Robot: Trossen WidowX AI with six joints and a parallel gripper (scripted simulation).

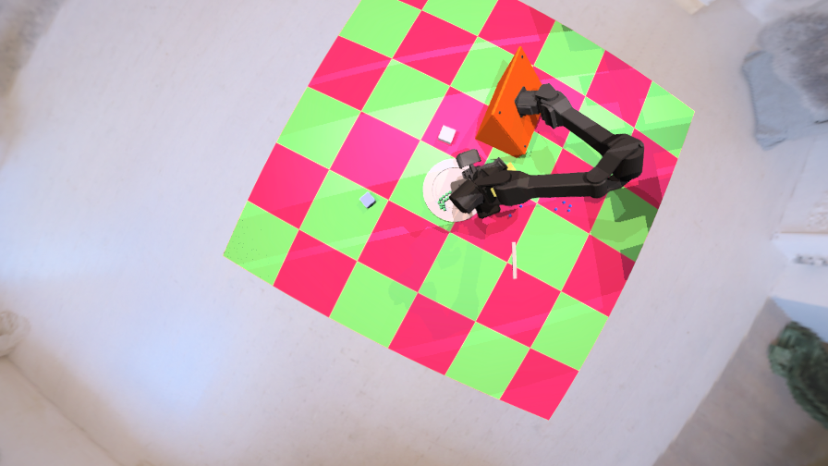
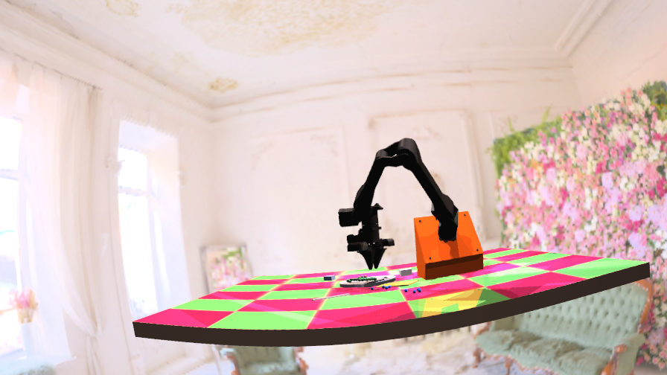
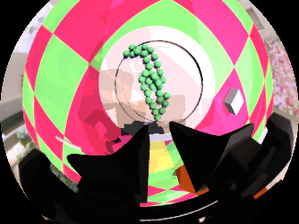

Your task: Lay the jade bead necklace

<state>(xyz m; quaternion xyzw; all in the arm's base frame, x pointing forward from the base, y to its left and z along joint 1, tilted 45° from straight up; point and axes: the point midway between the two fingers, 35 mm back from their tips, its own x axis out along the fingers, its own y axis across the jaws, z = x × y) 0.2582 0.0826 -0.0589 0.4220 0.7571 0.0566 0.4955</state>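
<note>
Right now my gripper tip is 3 cm short of the round bead board, 4 cm to the left of it and 4 cm above it. From my gripper tip the other things lie so: white cube: 11 cm behind, 15 cm to the right, 4 cm below; thin white stick: 11 cm ahead, 25 cm to the left, 5 cm below; yellow patch: 8 cm behind, 9 cm to the left, 5 cm below.
</note>
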